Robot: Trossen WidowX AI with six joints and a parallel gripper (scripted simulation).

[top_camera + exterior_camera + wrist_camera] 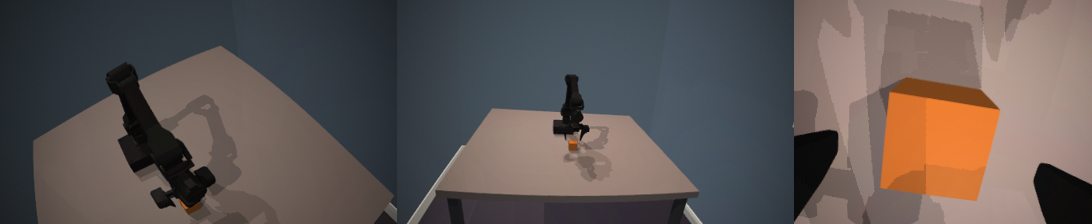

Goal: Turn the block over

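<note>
The orange block lies 1 cm behind my gripper tip and 3 cm below it.
</note>
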